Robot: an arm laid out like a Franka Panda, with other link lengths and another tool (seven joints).
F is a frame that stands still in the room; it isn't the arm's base.
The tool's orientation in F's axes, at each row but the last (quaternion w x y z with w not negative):
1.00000 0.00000 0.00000 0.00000
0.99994 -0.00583 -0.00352 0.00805
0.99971 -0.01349 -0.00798 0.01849
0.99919 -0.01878 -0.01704 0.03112
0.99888 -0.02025 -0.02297 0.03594
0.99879 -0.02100 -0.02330 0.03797
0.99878 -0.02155 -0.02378 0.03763
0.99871 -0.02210 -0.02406 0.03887
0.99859 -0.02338 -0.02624 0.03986
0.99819 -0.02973 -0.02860 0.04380
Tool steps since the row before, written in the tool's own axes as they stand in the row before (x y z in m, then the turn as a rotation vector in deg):
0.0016 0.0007 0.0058 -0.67 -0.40 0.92
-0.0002 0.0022 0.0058 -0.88 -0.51 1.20
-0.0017 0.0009 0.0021 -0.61 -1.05 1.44
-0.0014 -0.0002 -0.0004 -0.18 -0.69 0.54
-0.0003 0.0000 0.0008 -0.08 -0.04 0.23
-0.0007 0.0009 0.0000 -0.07 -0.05 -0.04
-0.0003 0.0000 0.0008 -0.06 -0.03 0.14
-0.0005 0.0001 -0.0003 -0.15 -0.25 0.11
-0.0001 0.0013 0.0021 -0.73 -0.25 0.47
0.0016 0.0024 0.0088 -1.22 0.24 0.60
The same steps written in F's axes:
0.0016 0.0007 0.0058 -0.67 -0.40 0.92
-0.0003 0.0023 0.0058 -0.88 -0.51 1.20
-0.0018 0.0009 0.0020 -0.59 -1.03 1.46
-0.0014 -0.0003 -0.0004 -0.16 -0.68 0.56
-0.0003 0.0000 0.0008 -0.09 -0.04 0.23
-0.0008 0.0008 -0.0001 -0.06 -0.06 -0.04
-0.0003 0.0000 0.0008 -0.06 -0.03 0.14
-0.0005 0.0000 -0.0003 -0.14 -0.26 0.11
-0.0003 0.0014 0.0020 -0.73 -0.29 0.44
0.0009 0.0030 0.0087 -1.27 0.16 0.52

